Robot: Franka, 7 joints.
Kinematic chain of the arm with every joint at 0, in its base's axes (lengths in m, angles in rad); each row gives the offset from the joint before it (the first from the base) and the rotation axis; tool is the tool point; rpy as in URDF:
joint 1: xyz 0 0 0.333 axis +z
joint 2: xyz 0 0 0 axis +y
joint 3: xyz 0 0 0.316 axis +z
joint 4: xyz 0.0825 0 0 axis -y
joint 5: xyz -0.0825 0 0.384 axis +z
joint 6: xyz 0 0 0 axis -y
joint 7: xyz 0.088 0 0 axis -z
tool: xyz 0 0 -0.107 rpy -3.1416 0 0
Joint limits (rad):
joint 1: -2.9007..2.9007
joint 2: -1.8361..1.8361
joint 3: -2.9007..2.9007
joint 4: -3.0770..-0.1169
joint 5: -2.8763..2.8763
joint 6: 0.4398..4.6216
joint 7: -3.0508..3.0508
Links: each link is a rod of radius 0.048 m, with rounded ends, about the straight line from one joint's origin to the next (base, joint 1, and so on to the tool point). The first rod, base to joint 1, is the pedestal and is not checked.
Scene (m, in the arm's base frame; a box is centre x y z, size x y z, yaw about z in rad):
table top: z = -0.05
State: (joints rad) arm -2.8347 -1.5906 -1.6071 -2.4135 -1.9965 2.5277 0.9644
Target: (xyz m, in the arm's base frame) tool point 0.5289 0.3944 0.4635
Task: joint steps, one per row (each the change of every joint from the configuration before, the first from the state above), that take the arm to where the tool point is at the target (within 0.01 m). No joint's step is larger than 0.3 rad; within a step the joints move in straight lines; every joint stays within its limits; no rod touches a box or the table.
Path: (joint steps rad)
1: -0.0132 0.2652 -0.2089 0.1195 0.0012 -0.0681 0.0000
2: -0.0132 0.2652 -0.2090 0.1196 0.0011 -0.0682 0.0000
3: -0.0132 0.2652 -0.2089 0.1195 0.0012 -0.0681 0.0000
4: -0.0132 0.2652 -0.2089 0.1196 0.0012 -0.0681 0.0000
5: -0.0132 0.2652 -0.2089 0.1195 0.0012 -0.0681 0.0000

